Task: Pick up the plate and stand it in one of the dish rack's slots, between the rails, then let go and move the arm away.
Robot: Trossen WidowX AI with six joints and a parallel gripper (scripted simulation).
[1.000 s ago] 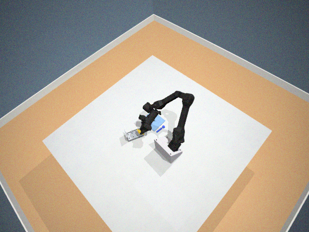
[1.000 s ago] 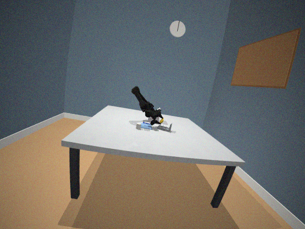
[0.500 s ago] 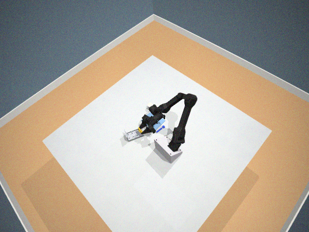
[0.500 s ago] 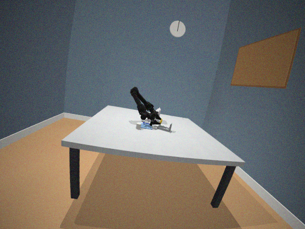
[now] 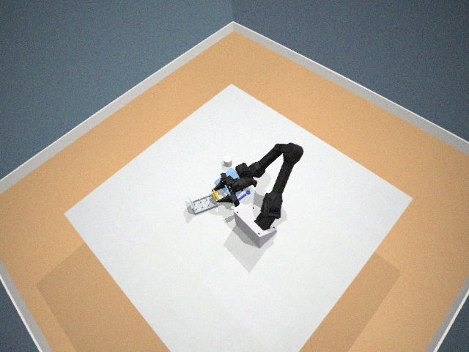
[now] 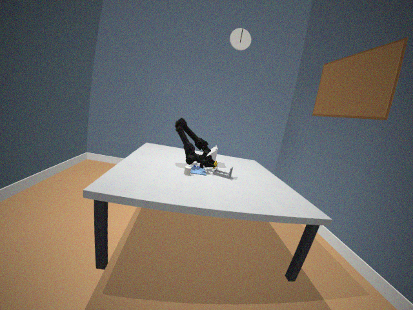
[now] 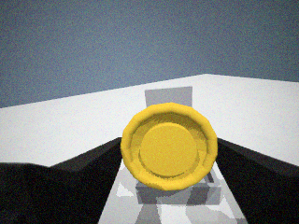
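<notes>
My gripper tip is now 5 cm to the right of the grey dish rack, 4 cm above it and 3 cm short of it. The rest, counted from my gripper tip: yellow plate: 1 cm to the right; light blue mat: 14 cm to the right, 6 cm below, 3 cm ahead; blue spoon: 14 cm to the right, 7 cm behind, 6 cm below.
</notes>
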